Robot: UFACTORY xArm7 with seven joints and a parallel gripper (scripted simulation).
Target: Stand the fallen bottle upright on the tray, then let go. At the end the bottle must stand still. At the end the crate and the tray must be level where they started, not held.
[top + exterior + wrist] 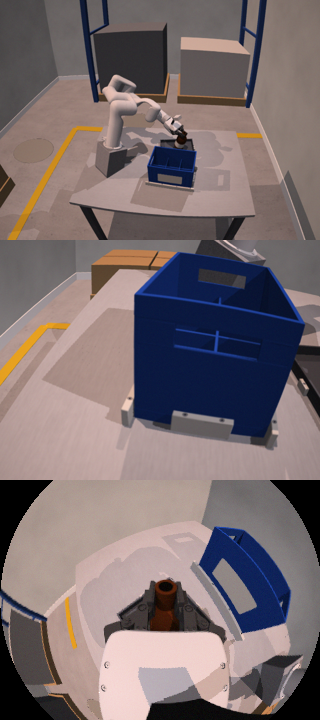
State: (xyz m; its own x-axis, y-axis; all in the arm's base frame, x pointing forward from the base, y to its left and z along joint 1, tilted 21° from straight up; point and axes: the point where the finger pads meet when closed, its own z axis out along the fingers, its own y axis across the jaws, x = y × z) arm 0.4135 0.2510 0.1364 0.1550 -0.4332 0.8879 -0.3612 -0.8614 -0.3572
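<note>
Right now my hand is 1 cm past the brown bottle and 6 cm above it. From my hand the other things lie so: blue crate 29 cm to the right, 6 cm below; tray 4 cm behind, 1 cm to the right, 13 cm below.
</note>
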